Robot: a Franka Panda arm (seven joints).
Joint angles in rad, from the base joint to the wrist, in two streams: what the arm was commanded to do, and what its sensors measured. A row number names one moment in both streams.
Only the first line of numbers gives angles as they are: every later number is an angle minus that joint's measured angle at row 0.
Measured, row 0:
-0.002 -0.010 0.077 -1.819 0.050 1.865 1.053
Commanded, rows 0 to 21:
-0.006 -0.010 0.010 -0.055 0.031 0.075 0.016
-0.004 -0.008 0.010 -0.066 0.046 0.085 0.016
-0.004 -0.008 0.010 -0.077 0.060 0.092 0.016
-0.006 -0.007 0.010 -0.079 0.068 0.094 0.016
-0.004 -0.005 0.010 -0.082 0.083 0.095 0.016
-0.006 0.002 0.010 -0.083 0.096 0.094 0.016
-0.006 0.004 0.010 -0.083 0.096 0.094 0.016
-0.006 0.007 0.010 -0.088 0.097 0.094 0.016
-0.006 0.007 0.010 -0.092 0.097 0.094 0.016
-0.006 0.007 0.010 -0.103 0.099 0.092 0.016
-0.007 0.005 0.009 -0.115 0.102 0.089 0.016
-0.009 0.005 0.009 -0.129 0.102 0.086 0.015
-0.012 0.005 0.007 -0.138 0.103 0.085 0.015
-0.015 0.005 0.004 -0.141 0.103 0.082 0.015
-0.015 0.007 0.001 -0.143 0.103 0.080 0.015
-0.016 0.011 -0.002 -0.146 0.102 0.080 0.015
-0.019 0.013 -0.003 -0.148 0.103 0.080 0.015
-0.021 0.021 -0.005 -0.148 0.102 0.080 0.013
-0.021 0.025 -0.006 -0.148 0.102 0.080 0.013
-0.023 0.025 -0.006 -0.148 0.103 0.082 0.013
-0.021 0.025 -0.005 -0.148 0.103 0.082 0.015
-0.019 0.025 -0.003 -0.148 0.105 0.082 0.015
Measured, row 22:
-0.018 0.031 -0.009 -0.140 0.085 0.073 0.001
